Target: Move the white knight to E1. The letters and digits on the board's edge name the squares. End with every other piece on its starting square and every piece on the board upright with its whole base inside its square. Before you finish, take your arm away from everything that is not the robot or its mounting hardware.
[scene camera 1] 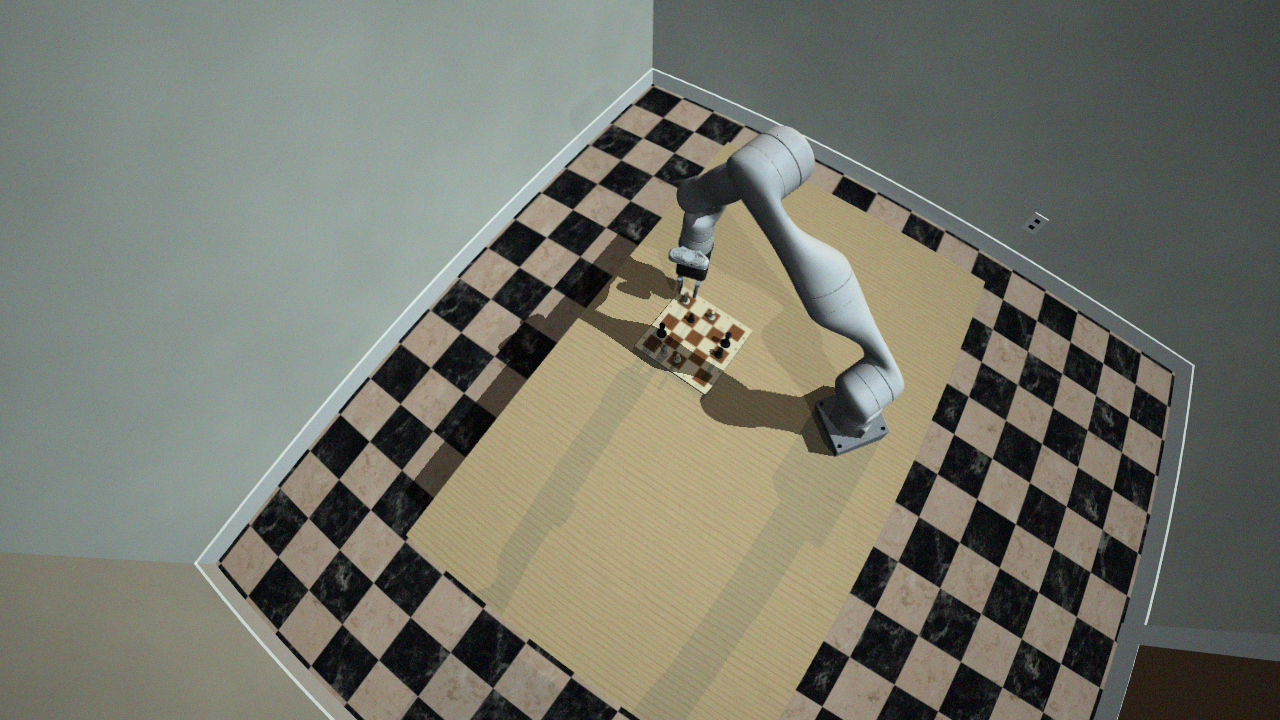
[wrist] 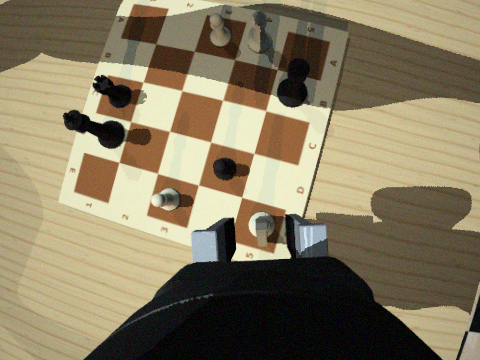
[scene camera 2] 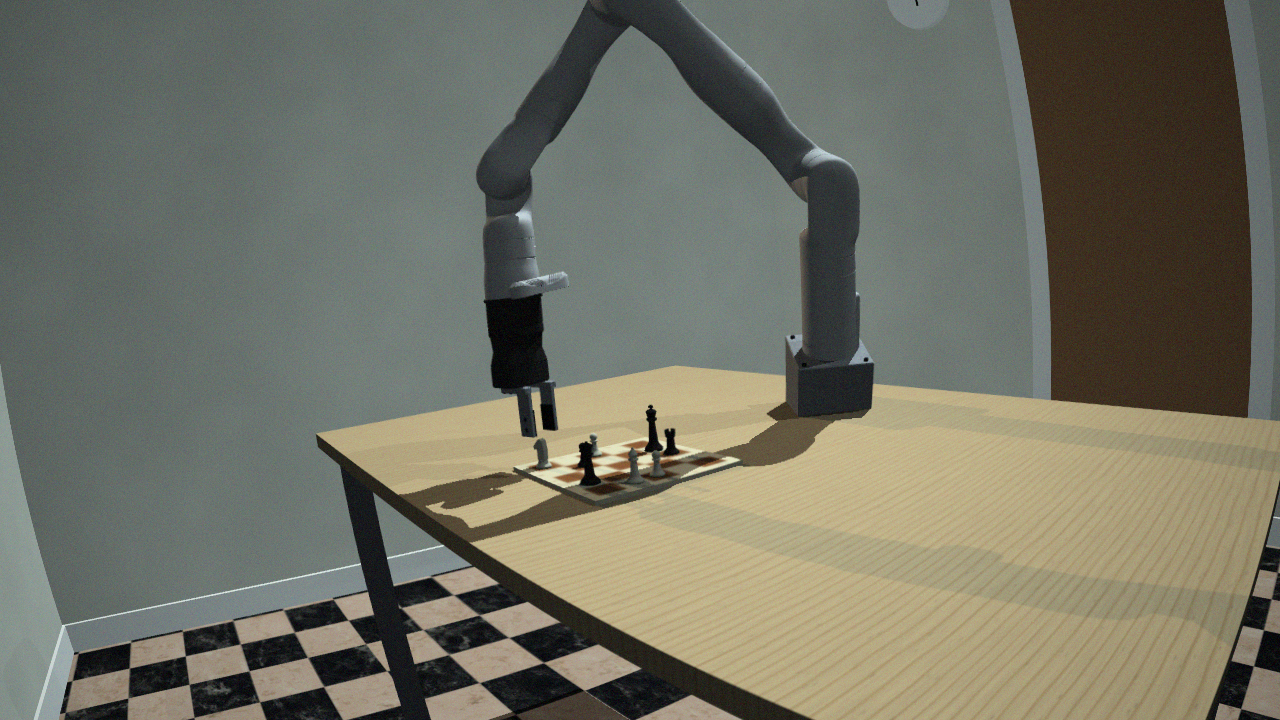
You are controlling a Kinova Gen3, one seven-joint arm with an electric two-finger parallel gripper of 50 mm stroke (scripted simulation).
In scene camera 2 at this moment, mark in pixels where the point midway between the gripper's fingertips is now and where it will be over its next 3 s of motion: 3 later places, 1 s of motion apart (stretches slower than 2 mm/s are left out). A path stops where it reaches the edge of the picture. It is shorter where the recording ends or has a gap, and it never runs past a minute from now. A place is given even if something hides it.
My gripper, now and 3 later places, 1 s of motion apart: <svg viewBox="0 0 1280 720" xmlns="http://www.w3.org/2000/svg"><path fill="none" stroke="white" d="M540 433L541 454L540 401L595 377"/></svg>
